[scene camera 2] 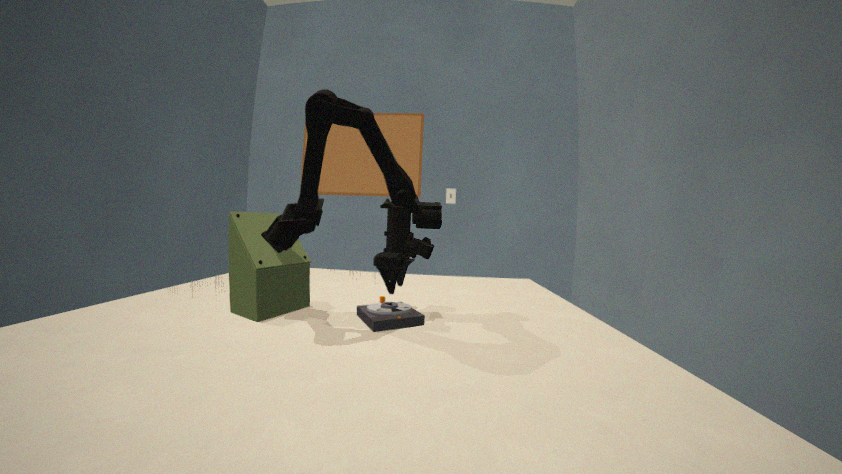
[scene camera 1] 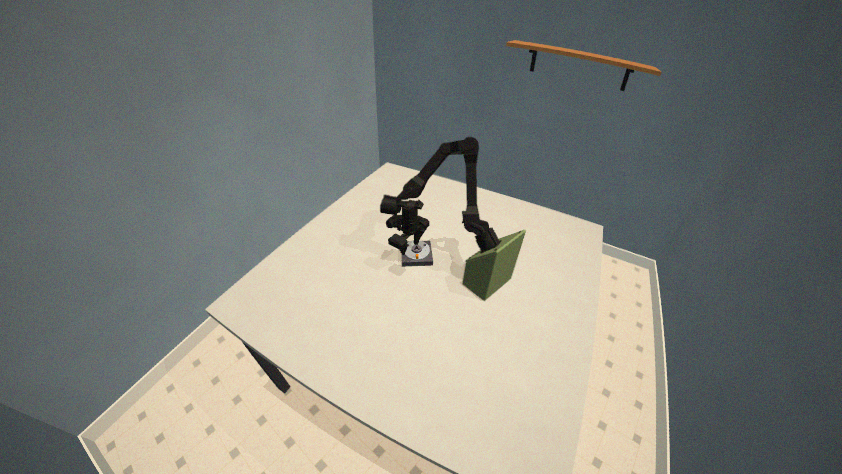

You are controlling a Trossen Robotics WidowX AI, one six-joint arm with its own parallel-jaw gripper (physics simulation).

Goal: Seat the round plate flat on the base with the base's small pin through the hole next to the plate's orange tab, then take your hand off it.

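Places are measured from the arm's base along level axes (x ahead, y left, z up), in centimetres.
Where they show: gripper, fingertip midpoint: (scene camera 2: pixel 395 289) (scene camera 1: pixel 409 248); arm's base, link origin: (scene camera 2: pixel 277 239) (scene camera 1: pixel 491 247).
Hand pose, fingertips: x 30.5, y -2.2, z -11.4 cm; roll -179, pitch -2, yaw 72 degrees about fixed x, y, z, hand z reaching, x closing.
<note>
Things, the pixels of their top centre, and the offset from my fingertips. Level surfaces: height alone.
- round light grey plate, top centre: (scene camera 2: pixel 389 301) (scene camera 1: pixel 416 247) dx -1.7, dy -3.9, dz -1.9 cm
- dark square base, top centre: (scene camera 2: pixel 389 303) (scene camera 1: pixel 416 248) dx -1.7, dy -4.0, dz -2.5 cm
- pale table, surface height: dz -6.6 cm
The round light grey plate (scene camera 1: pixel 425 253) (scene camera 2: pixel 377 309) lies on the dark square base (scene camera 1: pixel 417 263) (scene camera 2: pixel 397 323) and looks about level. Its orange tab (scene camera 1: pixel 417 256) (scene camera 2: pixel 382 299) stands up at the plate's near side in scene camera 1 and at its far left in scene camera 2. The small pin and the hole by the tab are too small to make out, so I cannot tell whether the pin is through the hole. My gripper (scene camera 1: pixel 410 247) (scene camera 2: pixel 395 289) is open and empty, pointing down a little above the plate, apart from it in scene camera 2.
The arm is mounted on a green wedge-shaped block (scene camera 1: pixel 493 272) (scene camera 2: pixel 282 292) beside the base, on the pale table (scene camera 1: pixel 377 347) (scene camera 2: pixel 294 406). An orange-brown wall shelf (scene camera 1: pixel 583 55) and a framed board (scene camera 2: pixel 353 164) are on the walls, away from the arm's work area.
</note>
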